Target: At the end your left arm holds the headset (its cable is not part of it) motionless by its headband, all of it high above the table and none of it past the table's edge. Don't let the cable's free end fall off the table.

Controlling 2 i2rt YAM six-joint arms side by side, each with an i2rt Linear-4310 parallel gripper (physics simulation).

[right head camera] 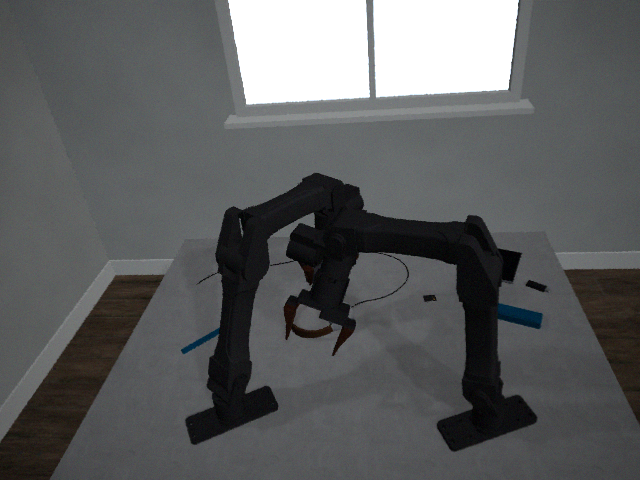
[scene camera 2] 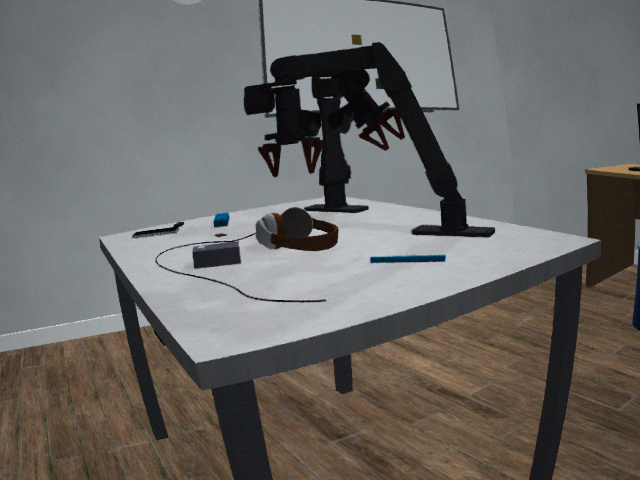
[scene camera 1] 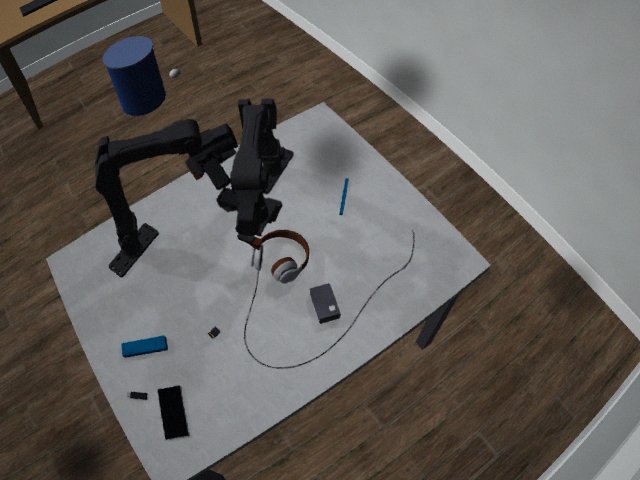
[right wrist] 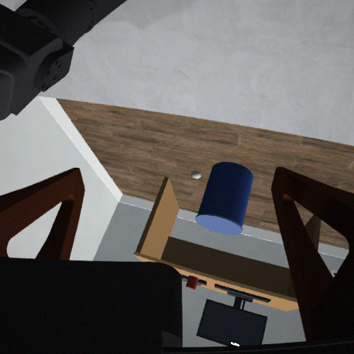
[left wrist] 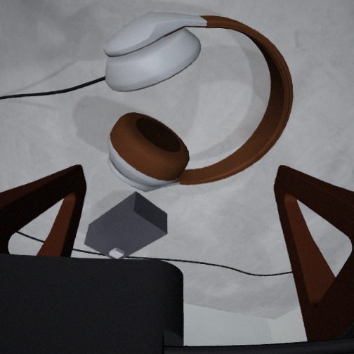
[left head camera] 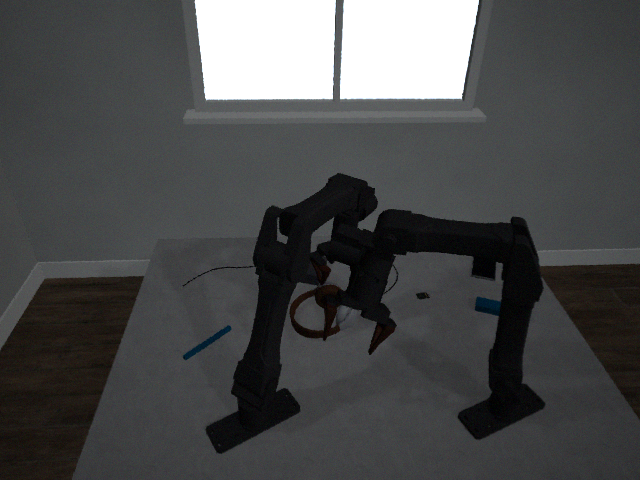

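Seen in the pictures: left gripper, fingertip midpoint: (scene camera 2: pixel 293 175) (scene camera 1: pixel 265 234) (left head camera: pixel 336 278); right gripper, fingertip midpoint: (right head camera: pixel 309 347) (scene camera 2: pixel 395 144) (left head camera: pixel 346 346); left arm's base, link origin: (right head camera: pixel 232 415) (scene camera 2: pixel 454 233) (scene camera 1: pixel 272 170) (left head camera: pixel 254 420); right arm's base, link origin: (right head camera: pixel 486 423) (scene camera 2: pixel 336 209) (scene camera 1: pixel 133 250) (left head camera: pixel 501 411).
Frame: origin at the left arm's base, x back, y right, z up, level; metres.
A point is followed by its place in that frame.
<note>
The headset lies on the table, its brown headband (scene camera 1: pixel 306 248) {x -0.247, y 0.251, z 0.033 m} (scene camera 2: pixel 310 243) {x -0.242, y 0.236, z 0.021 m} (left wrist: pixel 284 100) curving between two white-and-brown ear cups (scene camera 1: pixel 285 270) {x -0.233, y 0.360, z 0.068 m} (left wrist: pixel 152 62). Its thin black cable (scene camera 1: pixel 281 367) {x -0.336, y 0.610, z 0.002 m} (scene camera 2: pixel 217 280) {x -0.489, y 0.281, z 0.003 m} loops across the table, and the cable's free end (scene camera 1: pixel 413 232) {x -0.524, y 0.044, z 0.002 m} (scene camera 2: pixel 324 300) {x -0.521, y 0.036, z 0.002 m} rests on the tabletop. My left gripper (scene camera 2: pixel 293 174) {x -0.158, y 0.322, z 0.154 m} (left wrist: pixel 179 175) is open and empty, pointing down above the headset; in the left wrist view the headband is ahead of the fingertips. My right gripper (left head camera: pixel 347 346) {x 0.085, y 0.175, z 0.203 m} (right head camera: pixel 310 347) {x 0.085, y 0.175, z 0.203 m} (scene camera 2: pixel 394 143) {x 0.085, y 0.175, z 0.203 m} (right wrist: pixel 177 177) is open and empty, raised above the table toward the arm bases.
A dark grey box (scene camera 1: pixel 324 302) {x -0.369, y 0.393, z 0.036 m} (scene camera 2: pixel 217 255) {x -0.388, y 0.365, z 0.023 m} (left wrist: pixel 127 225) lies beside the headset. A blue rod (left head camera: pixel 207 342) {x -0.264, y 0.004, z 0.009 m} (scene camera 1: pixel 343 196) {x -0.268, y 0.012, z 0.010 m}, blue block (scene camera 1: pixel 144 346) {x 0.047, y 0.739, z 0.020 m}, black phone (scene camera 1: pixel 173 412) {x -0.126, y 0.867, z 0.008 m}, USB stick (scene camera 1: pixel 138 395) {x -0.008, y 0.876, z 0.009 m} and small chip (scene camera 1: pixel 214 332) {x -0.115, y 0.599, z 0.002 m} lie on the table. The forearms cross close together.
</note>
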